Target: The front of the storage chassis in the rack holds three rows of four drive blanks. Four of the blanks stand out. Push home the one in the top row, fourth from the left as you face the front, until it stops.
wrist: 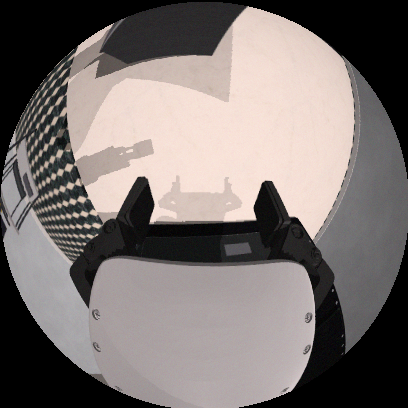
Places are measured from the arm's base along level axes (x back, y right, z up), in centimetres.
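Pixels of known places: gripper, fingertip midpoint: point(204, 191).
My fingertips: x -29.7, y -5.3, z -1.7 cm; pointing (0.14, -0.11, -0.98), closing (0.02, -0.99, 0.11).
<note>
Behind a point stands the place of what it marks.
My gripper point(204, 191) {x -29.7, y -5.3, z -1.7 cm} is open in the wrist view, its two black fingers wide apart with nothing between them. It is above a pale surface, where its shadow shows. The storage chassis and its drive blanks cannot be made out in this view. A dark panel point(172, 31) {x -11.1, y -1.5, z -8.9 cm} at the top edge is cut off by the view; I cannot tell whether it belongs to the rack. A black part with a row of small light dots point(336, 330) shows at the lower right, mostly hidden behind the gripper housing.
The pale surface point(295, 115) {x -20.3, y -26.9, z -18.9 cm} has a rounded edge on the right, with grey beyond it. A dark and cream checkered strip point(52, 165) runs along the left. Farther left is a pale object with dark frame lines point(22, 162), too distorted to name. Several shadows fall on the surface.
</note>
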